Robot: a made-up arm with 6 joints.
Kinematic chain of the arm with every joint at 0, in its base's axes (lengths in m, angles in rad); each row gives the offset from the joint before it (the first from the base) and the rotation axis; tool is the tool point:
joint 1: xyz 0 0 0.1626 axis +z
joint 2: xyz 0 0.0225 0 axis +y
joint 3: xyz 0 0 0.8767 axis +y
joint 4: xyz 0 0 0.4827 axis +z
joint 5: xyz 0 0 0 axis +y
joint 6: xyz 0 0 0.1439 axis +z
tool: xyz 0 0 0
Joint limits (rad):
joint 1: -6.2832..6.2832
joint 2: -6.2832..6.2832
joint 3: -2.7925..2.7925
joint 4: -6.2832..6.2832
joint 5: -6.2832..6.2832
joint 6: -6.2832..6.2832
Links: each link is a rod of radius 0.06 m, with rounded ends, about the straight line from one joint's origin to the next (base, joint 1, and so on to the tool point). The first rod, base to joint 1, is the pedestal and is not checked.
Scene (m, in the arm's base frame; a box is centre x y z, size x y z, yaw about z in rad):
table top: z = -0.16
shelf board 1: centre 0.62 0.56 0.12 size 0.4 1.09 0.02 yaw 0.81
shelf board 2: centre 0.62 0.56 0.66 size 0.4 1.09 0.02 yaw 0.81
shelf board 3: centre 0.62 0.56 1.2 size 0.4 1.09 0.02 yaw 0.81
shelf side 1: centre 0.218 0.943 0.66 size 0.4 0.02 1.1 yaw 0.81
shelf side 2: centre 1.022 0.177 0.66 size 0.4 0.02 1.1 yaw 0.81
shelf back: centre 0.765 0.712 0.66 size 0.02 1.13 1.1 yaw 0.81
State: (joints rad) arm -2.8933 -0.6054 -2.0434 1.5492 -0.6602 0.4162
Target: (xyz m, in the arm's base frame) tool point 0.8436 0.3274 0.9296
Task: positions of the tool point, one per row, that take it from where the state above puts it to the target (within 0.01 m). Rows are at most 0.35 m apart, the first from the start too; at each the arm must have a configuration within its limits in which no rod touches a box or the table.
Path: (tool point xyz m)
1: 0.5924 0.1008 0.3572
2: 0.6604 0.0796 0.6125
3: 0.5840 0.0546 0.9296
4: 0.7294 0.1691 0.9437
5: 0.8436 0.3274 0.9296

